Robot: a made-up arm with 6 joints.
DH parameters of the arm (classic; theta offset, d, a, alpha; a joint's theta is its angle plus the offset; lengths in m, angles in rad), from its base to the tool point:
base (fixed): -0.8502 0 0.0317 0
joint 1: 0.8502 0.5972 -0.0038 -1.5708
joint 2: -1.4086 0 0.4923 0
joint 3: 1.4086 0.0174 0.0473 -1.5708
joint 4: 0 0.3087 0.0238 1.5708
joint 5: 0 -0.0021 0.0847 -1.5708
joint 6: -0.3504 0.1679 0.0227 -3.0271
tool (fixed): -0.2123 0.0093 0 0
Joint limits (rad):
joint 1: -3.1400..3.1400
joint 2: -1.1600..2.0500
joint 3: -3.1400..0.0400
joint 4: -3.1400..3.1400
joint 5: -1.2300..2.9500
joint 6: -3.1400..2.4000
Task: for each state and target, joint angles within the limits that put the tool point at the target. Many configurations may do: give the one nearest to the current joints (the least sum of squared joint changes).
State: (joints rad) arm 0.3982 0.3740 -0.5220 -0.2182 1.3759 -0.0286
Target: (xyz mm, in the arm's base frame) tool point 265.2 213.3 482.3
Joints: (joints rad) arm 0.7369 0.6162 -0.6993 -0.1318 1.2124 -0.0417
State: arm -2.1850 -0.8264 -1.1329 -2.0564 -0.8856 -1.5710
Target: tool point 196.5 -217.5 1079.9
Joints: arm -1.7296 -0.5325 -1.1609 -1.8105 -0.9001 -1.5405
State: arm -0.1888 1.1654 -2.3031 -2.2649 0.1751 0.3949
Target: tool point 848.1 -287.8 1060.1
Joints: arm -0.3823 0.8168 -2.7382 -2.2130 0.4345 0.4115
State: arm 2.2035 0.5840 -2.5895 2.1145 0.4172 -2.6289
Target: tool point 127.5 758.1 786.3
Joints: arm 1.4969 0.6256 -1.8460 2.1879 0.0435 -2.6423
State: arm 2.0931 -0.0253 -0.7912 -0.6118 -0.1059 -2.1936
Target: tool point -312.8 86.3 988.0
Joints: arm 2.5048 -0.4116 -0.6869 -0.7337 -0.2285 -2.1697
